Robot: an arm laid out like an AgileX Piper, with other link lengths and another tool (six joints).
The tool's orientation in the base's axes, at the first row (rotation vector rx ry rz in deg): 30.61 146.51 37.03
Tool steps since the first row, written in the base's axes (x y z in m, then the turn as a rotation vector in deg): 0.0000 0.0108 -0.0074 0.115 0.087 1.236; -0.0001 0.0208 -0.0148 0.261 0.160 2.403; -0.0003 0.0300 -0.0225 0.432 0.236 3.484; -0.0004 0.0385 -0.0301 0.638 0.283 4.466; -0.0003 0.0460 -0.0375 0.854 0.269 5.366; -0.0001 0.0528 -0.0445 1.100 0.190 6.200
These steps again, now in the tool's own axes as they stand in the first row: 0.0074 0.0050 0.0096 -0.454 0.743 -0.889; 0.0145 0.0092 0.0189 -0.918 1.447 -1.713; 0.0214 0.0127 0.0281 -1.373 2.114 -2.455; 0.0279 0.0156 0.0370 -1.839 2.715 -3.111; 0.0337 0.0179 0.0455 -2.314 3.227 -3.718; 0.0389 0.0199 0.0535 -2.824 3.659 -4.281
